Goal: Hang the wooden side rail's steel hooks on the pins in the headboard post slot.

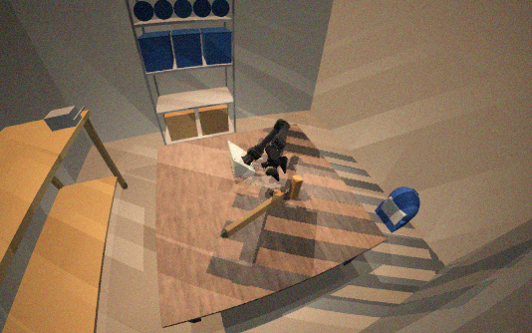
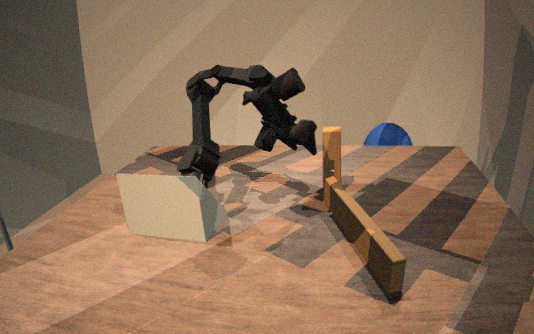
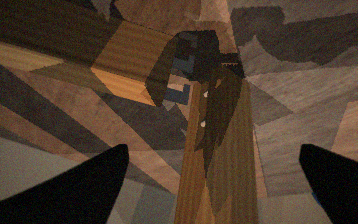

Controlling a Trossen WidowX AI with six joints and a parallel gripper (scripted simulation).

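The headboard post lies 70 mm ahead of my gripper tip, 60 mm to the left of it and 50 mm below it.
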